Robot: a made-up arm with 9 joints. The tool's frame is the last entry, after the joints. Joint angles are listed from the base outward. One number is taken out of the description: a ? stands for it. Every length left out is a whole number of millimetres.
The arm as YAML. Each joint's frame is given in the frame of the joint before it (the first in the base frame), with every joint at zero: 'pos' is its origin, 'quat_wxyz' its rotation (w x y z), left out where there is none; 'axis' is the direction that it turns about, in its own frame. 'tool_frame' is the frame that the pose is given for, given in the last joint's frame.
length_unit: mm
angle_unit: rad
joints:
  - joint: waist
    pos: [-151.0, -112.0, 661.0]
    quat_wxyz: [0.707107, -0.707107, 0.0, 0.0]
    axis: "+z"
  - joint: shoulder
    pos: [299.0, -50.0, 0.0]
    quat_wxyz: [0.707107, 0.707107, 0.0, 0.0]
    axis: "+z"
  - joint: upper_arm
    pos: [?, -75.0, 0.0]
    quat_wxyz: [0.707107, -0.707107, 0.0, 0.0]
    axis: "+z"
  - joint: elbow
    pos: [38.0, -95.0, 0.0]
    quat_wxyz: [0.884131, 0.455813, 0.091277, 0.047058]
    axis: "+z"
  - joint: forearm
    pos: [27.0, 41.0, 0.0]
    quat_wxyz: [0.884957, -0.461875, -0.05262, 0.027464]
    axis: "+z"
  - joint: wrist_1
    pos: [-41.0, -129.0, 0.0]
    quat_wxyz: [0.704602, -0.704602, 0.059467, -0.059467]
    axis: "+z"
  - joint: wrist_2
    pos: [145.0, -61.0, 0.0]
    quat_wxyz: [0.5, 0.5, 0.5, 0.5]
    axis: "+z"
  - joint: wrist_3
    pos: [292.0, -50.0, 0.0]
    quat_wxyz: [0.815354, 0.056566, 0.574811, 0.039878]
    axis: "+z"
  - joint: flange
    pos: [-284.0, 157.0, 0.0]
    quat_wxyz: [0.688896, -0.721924, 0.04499, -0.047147]
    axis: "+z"
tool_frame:
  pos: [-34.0, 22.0, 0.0]
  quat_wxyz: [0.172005, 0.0, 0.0, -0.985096]
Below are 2 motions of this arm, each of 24 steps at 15 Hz.
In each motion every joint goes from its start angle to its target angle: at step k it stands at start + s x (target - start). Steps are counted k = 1, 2, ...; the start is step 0. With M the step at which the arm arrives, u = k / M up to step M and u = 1 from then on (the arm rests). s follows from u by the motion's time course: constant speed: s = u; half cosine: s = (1 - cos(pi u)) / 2; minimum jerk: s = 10 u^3 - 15 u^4 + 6 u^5.
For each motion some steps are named. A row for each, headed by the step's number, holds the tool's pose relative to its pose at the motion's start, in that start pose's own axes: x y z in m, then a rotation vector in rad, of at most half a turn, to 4 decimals.
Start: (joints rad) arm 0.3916 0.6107 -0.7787 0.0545 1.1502 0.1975 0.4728 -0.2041 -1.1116
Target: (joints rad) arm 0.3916 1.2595 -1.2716 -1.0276 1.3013 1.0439 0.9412 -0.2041 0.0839
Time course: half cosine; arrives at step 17
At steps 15, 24:
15: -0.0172 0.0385 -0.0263 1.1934 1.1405 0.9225
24: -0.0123 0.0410 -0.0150 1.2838 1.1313 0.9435

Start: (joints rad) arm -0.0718 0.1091 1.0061 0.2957 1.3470 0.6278 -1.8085 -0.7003 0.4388
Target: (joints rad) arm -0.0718 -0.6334 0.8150 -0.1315 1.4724 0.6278 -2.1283 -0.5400 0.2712
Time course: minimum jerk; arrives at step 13
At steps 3, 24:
3: 0.0112 -0.0273 -0.0017 0.0612 0.0216 -0.0330
24: 0.0782 -0.3245 -0.1871 0.7152 0.3763 -0.4229

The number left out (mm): 100.0
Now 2 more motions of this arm.
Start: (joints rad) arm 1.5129 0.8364 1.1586 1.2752 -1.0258 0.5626 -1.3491 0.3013 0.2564
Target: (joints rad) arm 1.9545 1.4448 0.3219 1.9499 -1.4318 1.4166 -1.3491 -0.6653 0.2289
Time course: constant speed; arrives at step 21
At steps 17, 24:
17: -0.0380 -0.1326 0.3075 -0.5041 -0.6306 -0.4012
24: -0.0532 -0.1468 0.3548 -0.6928 -0.7325 -0.5155

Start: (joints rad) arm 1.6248 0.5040 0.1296 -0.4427 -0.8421 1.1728 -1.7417 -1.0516 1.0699
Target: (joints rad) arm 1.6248 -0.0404 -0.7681 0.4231 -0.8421 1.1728 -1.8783 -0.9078 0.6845
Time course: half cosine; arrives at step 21
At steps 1, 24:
1: 0.0002 -0.0016 -0.0002 -0.0001 0.0001 -0.0043
24: 0.0444 -0.1905 0.0224 0.3379 -0.0726 -0.5278

